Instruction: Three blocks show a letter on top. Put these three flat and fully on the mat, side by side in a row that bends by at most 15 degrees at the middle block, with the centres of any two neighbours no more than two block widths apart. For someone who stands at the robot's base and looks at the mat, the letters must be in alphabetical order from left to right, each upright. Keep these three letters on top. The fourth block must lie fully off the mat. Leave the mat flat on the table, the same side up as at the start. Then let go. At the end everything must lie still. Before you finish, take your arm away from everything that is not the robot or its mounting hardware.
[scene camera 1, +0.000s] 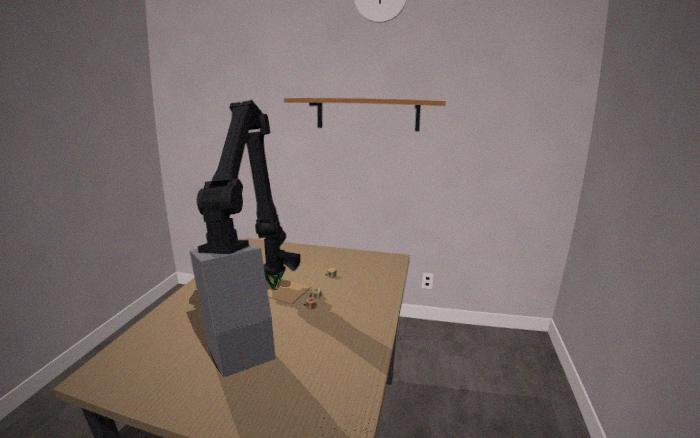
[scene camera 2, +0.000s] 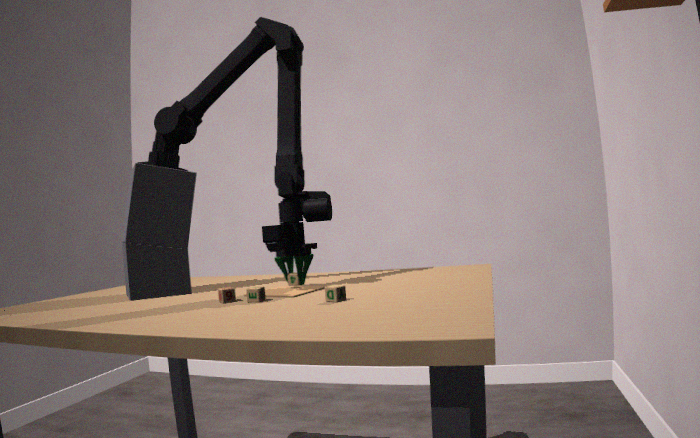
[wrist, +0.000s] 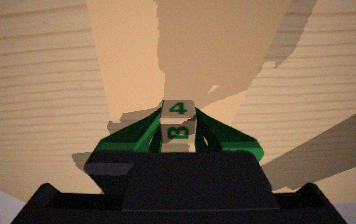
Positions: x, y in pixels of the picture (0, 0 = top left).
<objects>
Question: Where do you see my gripper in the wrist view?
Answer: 178, 112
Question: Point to my gripper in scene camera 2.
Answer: At 296, 285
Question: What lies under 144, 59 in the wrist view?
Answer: A pale mat.
</objects>
